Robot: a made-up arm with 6 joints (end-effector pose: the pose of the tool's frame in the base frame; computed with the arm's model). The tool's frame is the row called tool.
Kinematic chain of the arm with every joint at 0, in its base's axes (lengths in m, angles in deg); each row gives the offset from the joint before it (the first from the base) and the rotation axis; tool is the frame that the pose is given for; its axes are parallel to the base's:
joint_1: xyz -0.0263 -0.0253 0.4 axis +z
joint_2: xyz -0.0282 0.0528 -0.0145 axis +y
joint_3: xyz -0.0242 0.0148 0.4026 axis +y
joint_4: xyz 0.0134 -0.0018 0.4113 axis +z
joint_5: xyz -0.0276 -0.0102 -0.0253 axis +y
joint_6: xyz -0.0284 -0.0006 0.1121 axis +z
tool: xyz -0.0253 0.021 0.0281
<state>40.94 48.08 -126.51 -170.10 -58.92 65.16</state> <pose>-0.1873 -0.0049 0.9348 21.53 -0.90 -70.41</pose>
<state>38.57 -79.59 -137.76 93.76 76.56 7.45</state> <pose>-0.2374 0.0121 0.0580 106.32 -58.68 -166.65</pose>
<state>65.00 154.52 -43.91 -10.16 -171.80 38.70</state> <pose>0.0865 0.3430 -0.0744 -54.30 -34.70 131.11</pose>
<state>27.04 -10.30 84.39 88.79 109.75 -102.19</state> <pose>0.0790 0.2207 0.8649 -103.99 62.47 33.34</pose>
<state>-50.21 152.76 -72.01 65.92 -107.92 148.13</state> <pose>0.2202 -0.4670 0.1025 -69.89 -13.93 101.90</pose>
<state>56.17 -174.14 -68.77 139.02 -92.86 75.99</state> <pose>0.0854 0.1064 -0.3055 136.51 -26.63 0.25</pose>
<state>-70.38 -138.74 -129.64 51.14 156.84 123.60</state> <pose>0.0489 0.0103 -0.0236 -103.48 -18.85 5.75</pose>
